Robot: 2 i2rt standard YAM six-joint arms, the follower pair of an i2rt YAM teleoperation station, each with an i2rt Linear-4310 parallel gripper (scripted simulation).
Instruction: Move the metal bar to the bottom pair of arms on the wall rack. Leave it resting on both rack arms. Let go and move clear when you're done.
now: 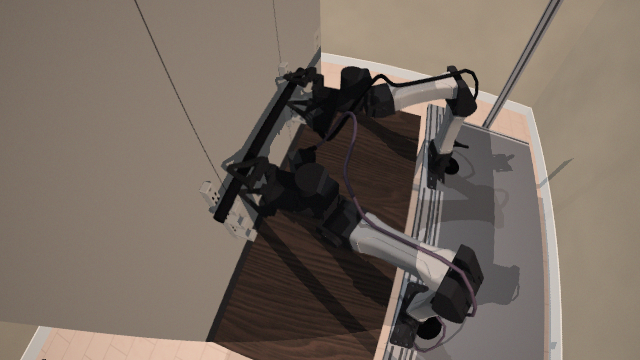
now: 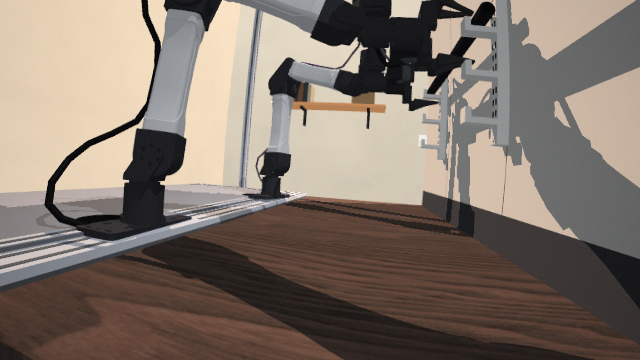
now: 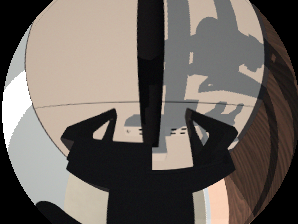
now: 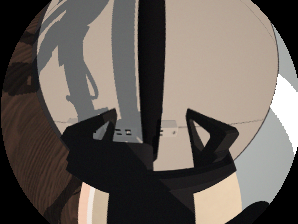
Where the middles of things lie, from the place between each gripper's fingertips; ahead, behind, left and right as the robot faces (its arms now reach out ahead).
Scene:
Now: right hand 150 mm to the right of the black metal bar (image 1: 253,151).
I see the black metal bar 15 cm to the right of my left hand (image 1: 233,180).

